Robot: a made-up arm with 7 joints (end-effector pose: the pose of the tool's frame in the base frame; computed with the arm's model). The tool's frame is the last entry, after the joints.
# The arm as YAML. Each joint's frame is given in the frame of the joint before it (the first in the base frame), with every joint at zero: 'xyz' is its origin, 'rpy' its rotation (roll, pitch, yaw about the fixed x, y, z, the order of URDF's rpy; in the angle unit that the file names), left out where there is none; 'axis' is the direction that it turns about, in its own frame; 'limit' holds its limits. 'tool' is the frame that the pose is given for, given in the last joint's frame.
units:
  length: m
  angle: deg
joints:
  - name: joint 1
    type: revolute
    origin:
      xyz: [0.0, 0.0, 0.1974]
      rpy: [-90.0, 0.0, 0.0]
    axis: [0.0, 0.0, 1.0]
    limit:
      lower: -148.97
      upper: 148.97
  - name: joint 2
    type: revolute
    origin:
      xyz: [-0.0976, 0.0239, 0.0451]
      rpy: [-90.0, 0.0, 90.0]
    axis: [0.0, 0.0, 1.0]
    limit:
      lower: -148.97
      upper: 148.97
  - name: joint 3
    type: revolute
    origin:
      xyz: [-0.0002, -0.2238, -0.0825]
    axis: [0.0, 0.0, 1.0]
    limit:
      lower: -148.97
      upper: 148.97
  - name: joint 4
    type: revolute
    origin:
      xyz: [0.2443, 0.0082, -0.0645]
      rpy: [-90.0, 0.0, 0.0]
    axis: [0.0, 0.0, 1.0]
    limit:
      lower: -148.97
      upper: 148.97
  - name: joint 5
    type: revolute
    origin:
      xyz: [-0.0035, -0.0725, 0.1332]
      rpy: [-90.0, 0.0, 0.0]
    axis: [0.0, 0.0, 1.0]
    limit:
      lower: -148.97
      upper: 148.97
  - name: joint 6
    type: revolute
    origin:
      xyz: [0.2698, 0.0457, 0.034]
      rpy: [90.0, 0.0, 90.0]
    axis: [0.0, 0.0, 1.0]
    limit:
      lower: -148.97
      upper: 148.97
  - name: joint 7
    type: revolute
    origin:
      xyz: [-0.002, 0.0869, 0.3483]
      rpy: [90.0, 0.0, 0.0]
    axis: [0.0, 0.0, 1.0]
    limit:
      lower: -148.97
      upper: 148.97
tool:
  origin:
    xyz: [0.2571, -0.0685, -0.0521]
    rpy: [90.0, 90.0, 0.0]
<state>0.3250 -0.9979 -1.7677 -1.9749 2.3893 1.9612 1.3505</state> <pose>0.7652 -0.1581 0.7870 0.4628 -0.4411 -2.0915</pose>
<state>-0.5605 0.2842 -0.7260 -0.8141 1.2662 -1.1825 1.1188</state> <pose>-0.0956 0.9672 0.2365 0.6306 -0.9041 0.4654</pose>
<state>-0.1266 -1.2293 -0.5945 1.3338 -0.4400 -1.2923 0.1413</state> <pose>0.5780 0.7790 0.4608 0.4086 -1.1928 -0.2290</pose>
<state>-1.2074 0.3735 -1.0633 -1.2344 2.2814 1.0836 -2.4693</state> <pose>-0.0624 0.5410 0.4000 -1.2078 -0.4741 1.6846</pose>
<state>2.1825 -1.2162 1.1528 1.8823 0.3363 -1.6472 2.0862</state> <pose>-0.2651 0.4480 -0.5538 -1.1981 -1.4187 0.7876</pose>
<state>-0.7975 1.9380 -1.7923 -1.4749 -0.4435 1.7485 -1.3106</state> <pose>0.1121 -0.4354 -0.2349 0.0757 -0.8727 -1.2628</pose>
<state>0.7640 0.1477 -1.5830 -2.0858 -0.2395 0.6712 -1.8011</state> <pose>-0.4708 0.2873 0.0506 1.2693 2.5859 -1.2171</pose>
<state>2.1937 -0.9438 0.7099 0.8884 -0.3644 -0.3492 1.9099</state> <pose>-0.9486 -0.0399 -0.0694 -1.6133 0.6467 1.4768</pose>
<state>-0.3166 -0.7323 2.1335 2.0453 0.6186 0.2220 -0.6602</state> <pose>0.2164 0.2288 0.1552 -0.1956 -0.7634 1.8582</pose>
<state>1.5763 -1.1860 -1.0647 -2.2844 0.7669 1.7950 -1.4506</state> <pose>0.1959 0.0697 0.3095 0.1821 -2.6865 0.7023</pose>
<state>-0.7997 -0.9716 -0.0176 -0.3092 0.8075 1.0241 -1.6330</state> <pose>0.0137 0.6541 0.0579 -3.0224 -0.4822 0.6664</pose>
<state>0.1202 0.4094 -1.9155 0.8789 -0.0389 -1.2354 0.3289</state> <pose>0.3789 1.0953 0.0811 0.4247 -1.2203 0.0758</pose>
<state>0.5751 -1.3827 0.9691 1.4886 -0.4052 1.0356 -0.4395</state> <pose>0.4119 -0.1501 -0.0557 0.6129 -1.1810 -1.3119</pose>
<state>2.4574 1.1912 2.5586 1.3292 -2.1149 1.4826 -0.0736</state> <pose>-0.2000 0.5570 0.8010 2.3318 -1.0345 0.3900</pose>
